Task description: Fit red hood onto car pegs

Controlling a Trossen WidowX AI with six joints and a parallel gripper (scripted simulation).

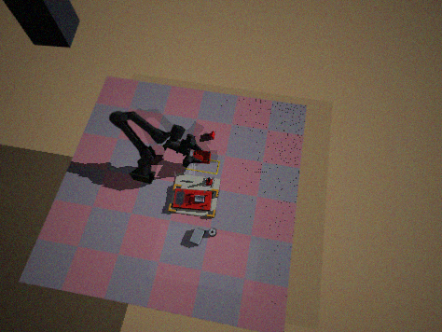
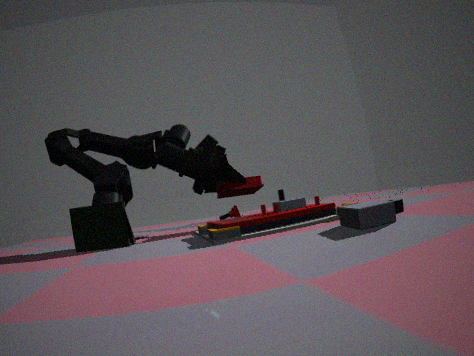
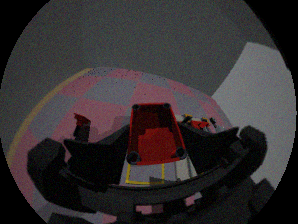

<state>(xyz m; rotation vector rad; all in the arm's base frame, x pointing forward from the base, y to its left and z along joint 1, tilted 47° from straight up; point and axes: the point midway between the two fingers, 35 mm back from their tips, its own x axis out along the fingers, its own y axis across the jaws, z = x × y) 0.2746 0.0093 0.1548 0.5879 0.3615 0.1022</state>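
Right now my gripper tip is 10 mm past the red hood and 10 mm above it. Also, from my gripper tip: grey engine block (10 mm ahead, 220 mm to the right, 60 mm below).
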